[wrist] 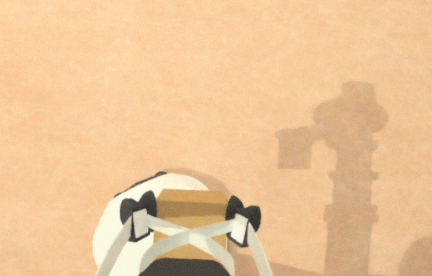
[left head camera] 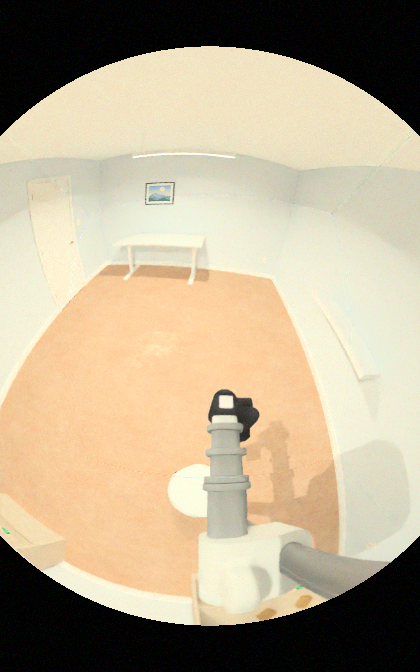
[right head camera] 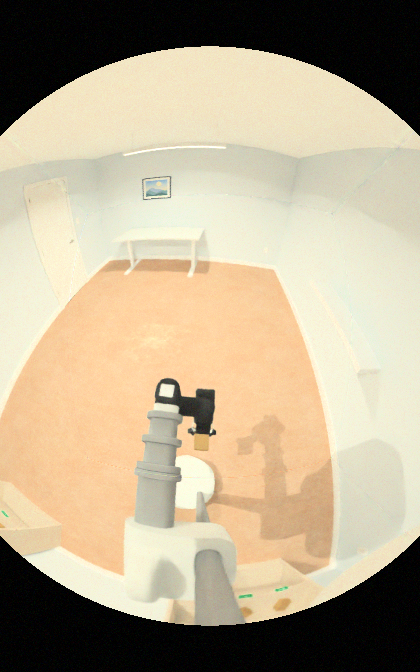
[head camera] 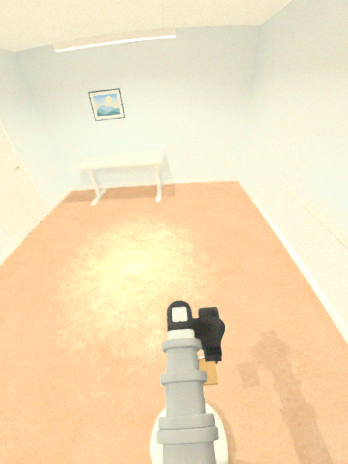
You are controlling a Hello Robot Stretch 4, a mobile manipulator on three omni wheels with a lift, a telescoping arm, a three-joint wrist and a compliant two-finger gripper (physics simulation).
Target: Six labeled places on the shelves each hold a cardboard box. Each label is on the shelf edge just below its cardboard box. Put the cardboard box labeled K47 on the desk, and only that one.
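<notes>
My gripper [wrist: 191, 208] [right head camera: 202, 432] is shut on a cardboard box [wrist: 192, 202] [right head camera: 201, 442] and holds it above the floor, over the edge of the base. The box also shows in the head camera view [head camera: 210, 371], partly behind the arm. Its label cannot be read from here. The white desk [head camera: 122, 159] [left head camera: 165, 241] [right head camera: 162, 234] stands far off against the back wall, well away from the gripper. Parts of the shelves [left head camera: 47, 552] [right head camera: 45, 539] with green labels show at the lower edges of both side head views; the label text is not readable.
The round white base [left head camera: 189, 490] [right head camera: 197, 480] is below the arm. Orange floor [head camera: 125, 280] stretches between it and the desk. A door [left head camera: 54, 240] is at the left, a picture [head camera: 106, 104] hangs over the desk, and a ledge [left head camera: 345, 335] juts from the right wall.
</notes>
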